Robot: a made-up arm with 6 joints.
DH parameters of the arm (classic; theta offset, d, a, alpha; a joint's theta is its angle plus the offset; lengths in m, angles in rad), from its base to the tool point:
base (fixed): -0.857 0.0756 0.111 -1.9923
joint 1: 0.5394 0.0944 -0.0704 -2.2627
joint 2: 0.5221 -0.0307 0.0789 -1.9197
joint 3: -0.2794 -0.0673 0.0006 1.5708
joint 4: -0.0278 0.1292 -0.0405 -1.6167
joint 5: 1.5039 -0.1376 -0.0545 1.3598
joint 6: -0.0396 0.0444 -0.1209 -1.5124
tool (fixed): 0.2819 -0.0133 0 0
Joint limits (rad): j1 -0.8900..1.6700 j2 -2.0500..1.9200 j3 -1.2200..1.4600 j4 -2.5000..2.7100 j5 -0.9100..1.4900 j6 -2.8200..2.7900
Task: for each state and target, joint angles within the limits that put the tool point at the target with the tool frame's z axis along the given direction. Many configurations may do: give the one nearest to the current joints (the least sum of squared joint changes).
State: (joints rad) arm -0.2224 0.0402 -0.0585 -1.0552 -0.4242 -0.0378
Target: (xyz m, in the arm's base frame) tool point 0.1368 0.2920 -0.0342 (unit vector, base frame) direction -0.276 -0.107 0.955
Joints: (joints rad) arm 0.2256 0.3071 -0.6875 -0.7758 -0.8546 0.3991
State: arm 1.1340 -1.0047 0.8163 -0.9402 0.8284 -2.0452
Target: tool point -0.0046 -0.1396 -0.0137 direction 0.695 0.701 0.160
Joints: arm 0.7354 -0.0891 1.0664 -0.9197 0.1022 -1.5867
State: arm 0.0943 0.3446 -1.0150 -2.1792 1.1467 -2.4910
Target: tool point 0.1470 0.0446 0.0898 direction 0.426 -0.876 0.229
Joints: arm 0.6767 0.1456 -1.1359 -2.3877 0.6668 -2.1802
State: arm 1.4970 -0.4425 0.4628 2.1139 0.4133 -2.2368
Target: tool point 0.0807 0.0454 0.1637 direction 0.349 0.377 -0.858
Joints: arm 1.5618 -1.0679 -0.0520 1.4756 0.0353 -1.9292
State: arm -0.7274 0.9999 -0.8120 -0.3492 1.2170 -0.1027
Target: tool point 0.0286 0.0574 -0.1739 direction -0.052 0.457 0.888
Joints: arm 0.0395 0.5395 -1.1896 -0.1270 0.8202 -0.0381
